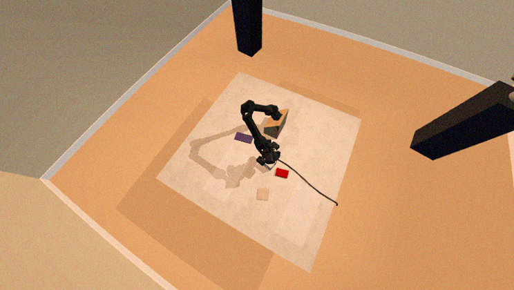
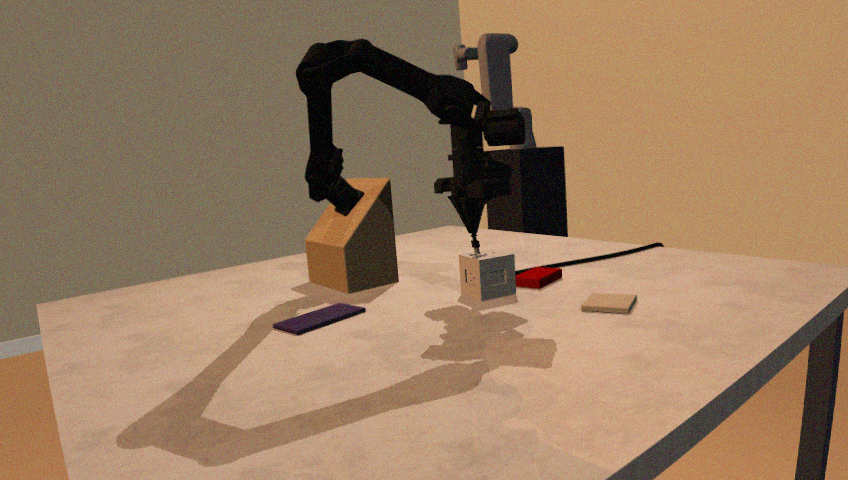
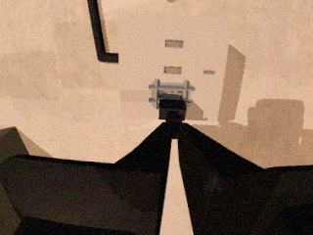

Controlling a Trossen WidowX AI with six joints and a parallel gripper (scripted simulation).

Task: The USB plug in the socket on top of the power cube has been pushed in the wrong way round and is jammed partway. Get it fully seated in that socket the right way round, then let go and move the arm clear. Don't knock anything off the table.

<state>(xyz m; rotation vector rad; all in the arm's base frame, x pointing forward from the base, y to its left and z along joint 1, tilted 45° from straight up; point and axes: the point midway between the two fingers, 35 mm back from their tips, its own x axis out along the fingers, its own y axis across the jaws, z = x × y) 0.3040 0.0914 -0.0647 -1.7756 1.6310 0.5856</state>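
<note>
Right now my gripper tip is 5 cm above the USB socket and 1 cm to the right of it. From my gripper tip the other things lie so: red block 14 cm to the left, 11 cm below, 1 cm ahead; then dark USB plug 2 cm below; then beige tile 22 cm ahead, 12 cm to the left, 11 cm below.
</note>
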